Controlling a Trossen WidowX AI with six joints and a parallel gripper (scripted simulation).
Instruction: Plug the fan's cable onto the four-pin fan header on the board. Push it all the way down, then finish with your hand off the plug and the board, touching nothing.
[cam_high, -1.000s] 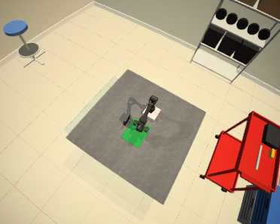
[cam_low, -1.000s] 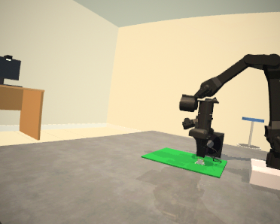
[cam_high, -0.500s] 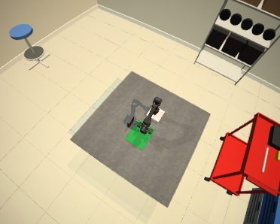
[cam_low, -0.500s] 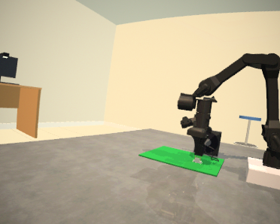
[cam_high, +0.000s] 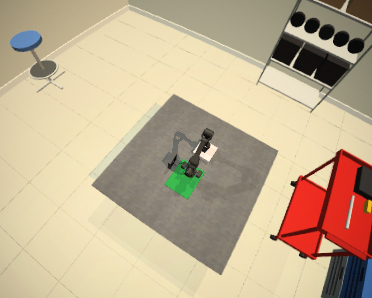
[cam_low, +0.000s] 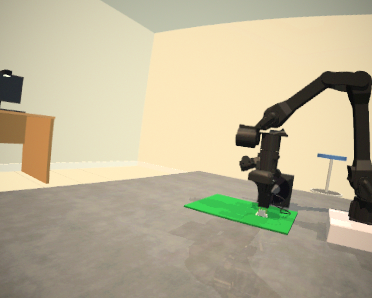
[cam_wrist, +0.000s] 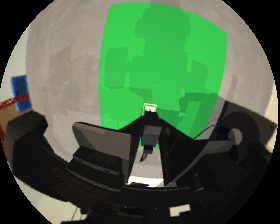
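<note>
The dark fan plug lies 1 cm behind my gripper tip and 1 cm above it. The rest, counted from my gripper tip: green board (6 cm ahead, 1 cm to the right, 6 cm below); then black fan (3 cm ahead, 19 cm to the right, 2 cm above).
</note>
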